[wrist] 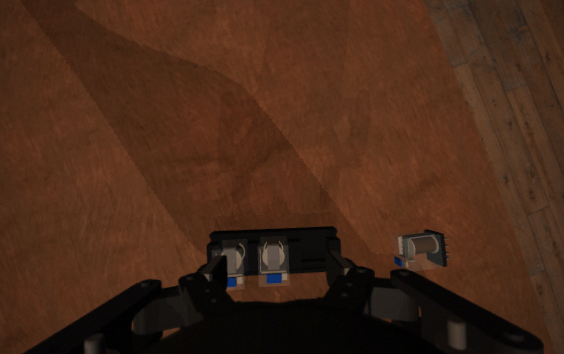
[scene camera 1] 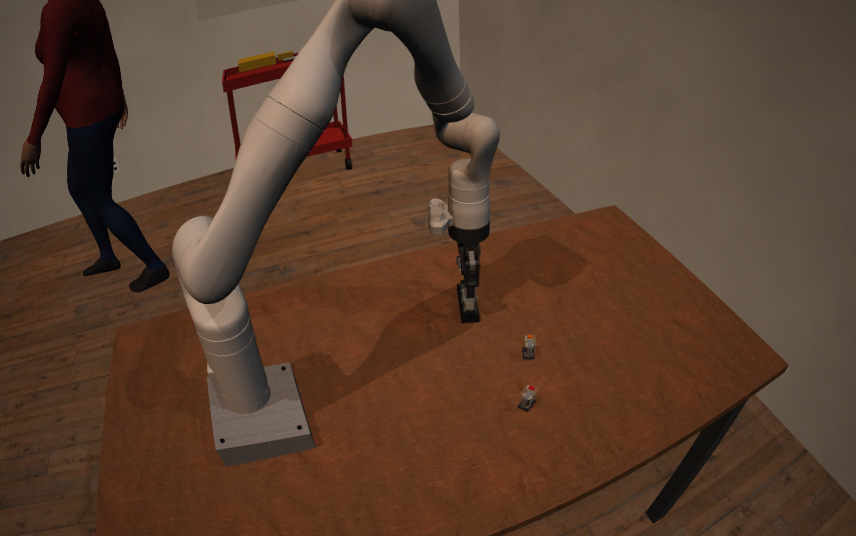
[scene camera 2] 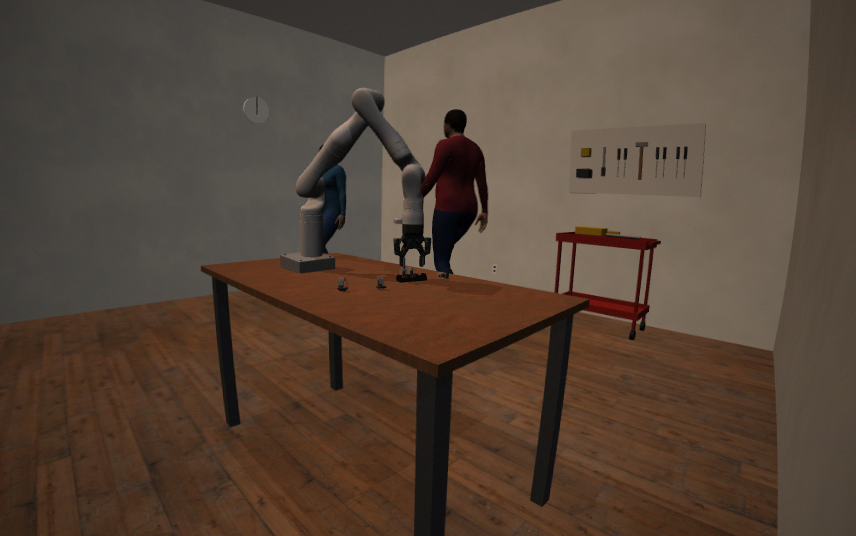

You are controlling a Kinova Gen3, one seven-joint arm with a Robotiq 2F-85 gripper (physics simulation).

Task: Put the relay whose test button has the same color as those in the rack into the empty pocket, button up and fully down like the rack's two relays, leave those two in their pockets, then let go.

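Frame: origin at the arm's base, x ahead, y left, z up, level; metres.
Where they show: gripper, fingertip midpoint: (wrist: 276,268) (scene camera 1: 468,285) (scene camera 2: 412,267); arm's base, link origin: (scene camera 1: 245,393) (scene camera 2: 311,254).
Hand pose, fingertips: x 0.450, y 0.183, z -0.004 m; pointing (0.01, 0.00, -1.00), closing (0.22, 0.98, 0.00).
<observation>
Things, the pixels of their top centre, and the offset from my fingertips. Level surfaces: height alone.
- black rack, top centre: (wrist: 274,256) (scene camera 1: 468,296) (scene camera 2: 411,274) dx +0.000, dy -0.001, dz -0.026 m
- loose blue-button relay, top centre: (wrist: 428,252) (scene camera 2: 442,272) dx +0.030, dy +0.122, dz -0.028 m
- orange-button relay, top centre: (scene camera 1: 530,339) (scene camera 2: 381,276) dx +0.062, dy -0.174, dz -0.005 m
- red-button relay, top centre: (scene camera 1: 529,390) (scene camera 2: 342,277) dx +0.015, dy -0.287, dz -0.005 m
- table, surface height: dz -0.049 m
The black rack (scene camera 1: 468,318) (scene camera 2: 401,278) (wrist: 300,231) holds two upright relays (wrist: 273,255) (wrist: 233,257) with blue buttons, side by side. Its empty pocket (wrist: 312,254) is at the right end in the wrist view. A loose blue-button relay (wrist: 422,245) (scene camera 2: 443,275) lies on its side beyond that end, pins pointing away from the rack; the gripper mostly hides it in scene camera 1. My gripper (scene camera 1: 468,290) (scene camera 2: 412,262) (wrist: 276,268) is open and empty, low over the rack. Its fingers span the rack lengthwise, one over the outer relay, the other by the empty-pocket end.
An orange-button relay (scene camera 1: 529,348) (scene camera 2: 380,283) and a red-button relay (scene camera 1: 528,399) (scene camera 2: 341,284) stand apart on the table (scene camera 1: 631,353) (scene camera 2: 480,315). A person in red (scene camera 1: 82,69) (scene camera 2: 459,170) and a red cart (scene camera 1: 252,78) (scene camera 2: 607,242) are beyond the table.
</observation>
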